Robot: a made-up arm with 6 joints. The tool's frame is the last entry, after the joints.
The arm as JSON. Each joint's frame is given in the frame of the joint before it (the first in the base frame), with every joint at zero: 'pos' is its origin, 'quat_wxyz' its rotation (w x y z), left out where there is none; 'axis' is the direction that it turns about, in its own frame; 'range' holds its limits. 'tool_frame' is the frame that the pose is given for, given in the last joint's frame.
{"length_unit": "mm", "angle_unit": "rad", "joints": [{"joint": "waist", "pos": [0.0, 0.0, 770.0], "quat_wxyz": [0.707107, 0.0, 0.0, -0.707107], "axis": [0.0, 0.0, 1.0], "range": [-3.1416, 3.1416]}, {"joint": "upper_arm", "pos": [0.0, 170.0, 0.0], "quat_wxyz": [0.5, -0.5, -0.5, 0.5], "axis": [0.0, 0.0, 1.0], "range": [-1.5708, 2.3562]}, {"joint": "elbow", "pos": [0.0, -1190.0, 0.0], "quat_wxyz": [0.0, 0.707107, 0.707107, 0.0], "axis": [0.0, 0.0, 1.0], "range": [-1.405, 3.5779]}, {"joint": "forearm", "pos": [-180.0, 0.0, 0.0], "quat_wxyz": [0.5, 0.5, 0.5, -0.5], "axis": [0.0, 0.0, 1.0], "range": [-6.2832, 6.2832]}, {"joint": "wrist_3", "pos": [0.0, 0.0, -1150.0], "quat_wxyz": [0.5, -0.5, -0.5, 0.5], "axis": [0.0, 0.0, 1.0], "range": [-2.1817, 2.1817]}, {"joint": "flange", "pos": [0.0, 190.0, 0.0], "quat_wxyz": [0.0, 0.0, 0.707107, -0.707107], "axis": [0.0, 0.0, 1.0], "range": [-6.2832, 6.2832]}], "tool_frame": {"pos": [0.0, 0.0, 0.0], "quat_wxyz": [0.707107, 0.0, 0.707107, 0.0]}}
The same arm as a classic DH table. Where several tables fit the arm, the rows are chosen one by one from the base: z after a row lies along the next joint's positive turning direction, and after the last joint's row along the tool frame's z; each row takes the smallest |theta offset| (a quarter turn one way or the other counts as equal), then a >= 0, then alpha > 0; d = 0 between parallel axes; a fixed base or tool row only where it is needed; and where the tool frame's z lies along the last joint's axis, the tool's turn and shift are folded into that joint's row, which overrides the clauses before.
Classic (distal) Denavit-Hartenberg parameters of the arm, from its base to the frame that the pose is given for. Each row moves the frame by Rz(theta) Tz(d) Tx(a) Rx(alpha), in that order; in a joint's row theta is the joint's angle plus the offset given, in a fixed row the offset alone. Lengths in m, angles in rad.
waist: d 0.77  theta offset 0  a 0.17  alpha -1.5708
upper_arm: d 0  theta offset -1.5708  a 1.19  alpha 3.1416
elbow: d 0  theta offset 0  a 0.18  alpha -1.5708
forearm: d -1.15  theta offset 0  a 0  alpha 1.5708
wrist_3: d 0  theta offset 0  a 0  alpha -1.5708
flange: d -0.19  theta offset 1.5708  a 0  alpha 1.5708
tool (fixed): d 0  theta offset -1.5708  a 0  alpha 0
Joint limits (rad, base to tool): -3.1416..3.1416 -1.5708..2.3562 -1.405..3.5779 -6.2832..6.2832 -2.1817..2.1817 -6.2832..6.2832

